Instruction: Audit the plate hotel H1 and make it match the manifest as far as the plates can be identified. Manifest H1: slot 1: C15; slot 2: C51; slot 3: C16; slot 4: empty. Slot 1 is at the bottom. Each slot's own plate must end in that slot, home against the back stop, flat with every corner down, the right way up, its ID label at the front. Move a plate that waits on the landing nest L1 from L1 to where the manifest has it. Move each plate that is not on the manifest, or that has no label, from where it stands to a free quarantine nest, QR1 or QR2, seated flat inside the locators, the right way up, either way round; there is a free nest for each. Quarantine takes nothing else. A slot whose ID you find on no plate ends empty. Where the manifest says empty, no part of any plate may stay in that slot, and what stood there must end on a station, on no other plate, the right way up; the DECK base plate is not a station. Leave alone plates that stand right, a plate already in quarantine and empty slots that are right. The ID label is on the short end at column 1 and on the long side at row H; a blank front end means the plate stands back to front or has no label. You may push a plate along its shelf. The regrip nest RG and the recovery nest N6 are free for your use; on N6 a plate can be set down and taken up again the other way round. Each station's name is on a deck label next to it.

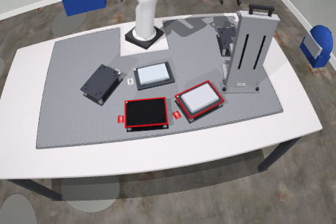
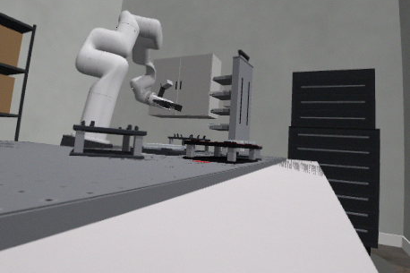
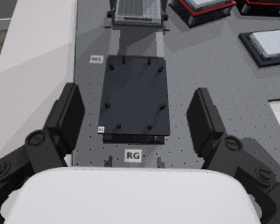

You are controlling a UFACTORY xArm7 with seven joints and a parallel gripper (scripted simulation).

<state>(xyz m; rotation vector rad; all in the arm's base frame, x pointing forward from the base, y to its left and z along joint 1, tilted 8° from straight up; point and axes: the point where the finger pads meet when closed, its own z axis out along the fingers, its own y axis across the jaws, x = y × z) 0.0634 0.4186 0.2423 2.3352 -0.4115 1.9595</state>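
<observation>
The RG label lies 210 mm below my hand. Round my hand: H1 label: 250 mm ahead, 210 mm below, 40 mm to the left; white plate: 400 mm ahead, 310 mm to the right, 170 mm below; plate labelled C16: 280 mm ahead, 70 mm to the right, 50 mm above.
</observation>
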